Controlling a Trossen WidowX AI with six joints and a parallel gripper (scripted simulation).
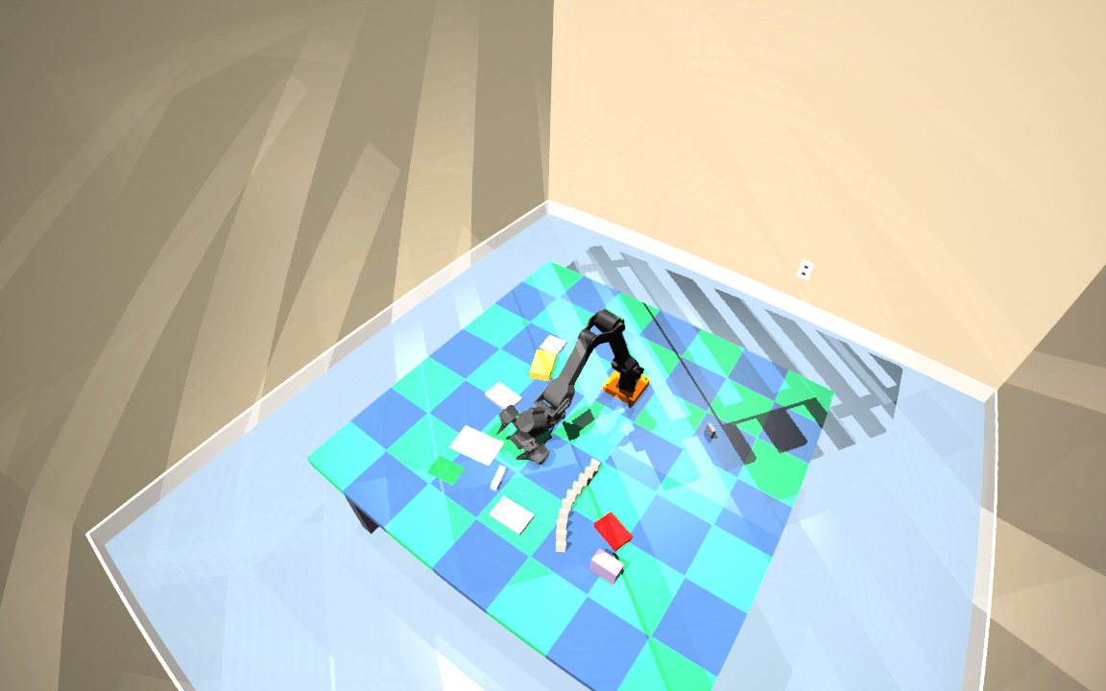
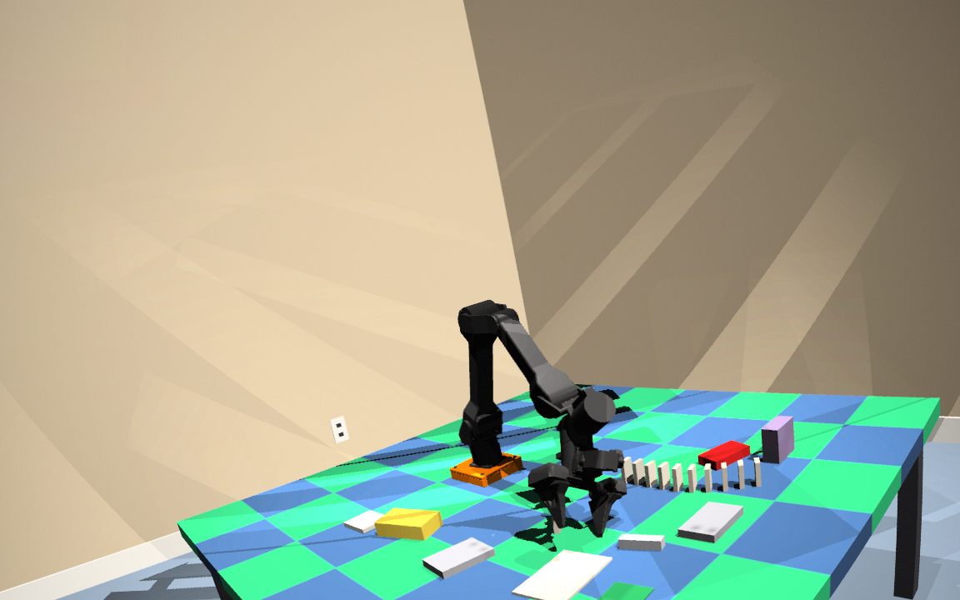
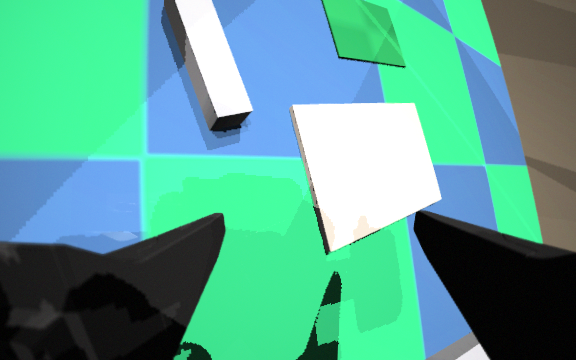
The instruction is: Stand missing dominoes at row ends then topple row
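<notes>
My gripper tip is 9 cm to the left of the cream sheet, 3 cm above it and 2 cm short of it. Round my gripper tip: green sheet: 14 cm ahead, 13 cm to the right, 3 cm below; then grey bar: 10 cm ahead, 3 cm to the left, 2 cm below; then yellow block: 37 cm behind, 6 cm to the right, 2 cm below.
</notes>
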